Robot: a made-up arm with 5 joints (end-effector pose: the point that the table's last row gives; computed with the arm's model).
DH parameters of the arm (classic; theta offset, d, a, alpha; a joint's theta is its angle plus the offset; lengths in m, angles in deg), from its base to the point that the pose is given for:
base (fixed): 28.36 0 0.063 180
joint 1: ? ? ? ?
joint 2: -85.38 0 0.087 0
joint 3: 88.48 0 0.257 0
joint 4: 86.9 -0.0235 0.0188 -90
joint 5: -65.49 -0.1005 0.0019 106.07
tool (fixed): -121.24 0.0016 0 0
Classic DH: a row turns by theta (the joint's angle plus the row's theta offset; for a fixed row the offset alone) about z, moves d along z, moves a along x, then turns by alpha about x.
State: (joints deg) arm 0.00 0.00 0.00 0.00 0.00
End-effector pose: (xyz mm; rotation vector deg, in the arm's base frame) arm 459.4 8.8 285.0 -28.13 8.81 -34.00
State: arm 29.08 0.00 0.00 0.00 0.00
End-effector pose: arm 398.2 -184.9 285.0 -25.94 16.17 -62.40
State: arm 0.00 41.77 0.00 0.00 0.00
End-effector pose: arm 403.1 8.8 28.3 -39.60 48.44 -22.42
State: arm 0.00 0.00 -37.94 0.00 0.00
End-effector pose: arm 403.6 8.8 511.7 -15.69 -27.22 -41.67
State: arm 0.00 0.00 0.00 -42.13 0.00
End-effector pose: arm 445.5 8.8 357.4 -14.20 -31.20 -42.34
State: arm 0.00 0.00 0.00 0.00 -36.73
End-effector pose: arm 459.4 8.0 286.3 7.46 18.89 -29.20
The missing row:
joint 1: 28.36 -0.2304 0.0394 90
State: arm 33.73 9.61 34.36 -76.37 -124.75
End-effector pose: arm 316.0 -174.6 166.1 88.88 -13.54 -9.58
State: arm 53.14 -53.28 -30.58 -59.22 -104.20
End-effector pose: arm 2.5 59.4 615.5 -2.15 -89.72 30.50
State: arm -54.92 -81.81 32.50 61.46 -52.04
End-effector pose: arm 204.7 203.2 397.8 1.41 39.49 23.69
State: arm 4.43 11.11 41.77 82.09 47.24
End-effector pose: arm 174.6 -0.8 43.9 -70.08 103.14 62.17
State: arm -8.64 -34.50 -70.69 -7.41 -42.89
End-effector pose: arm -21.4 -4.2 656.8 40.80 -86.29 1.60
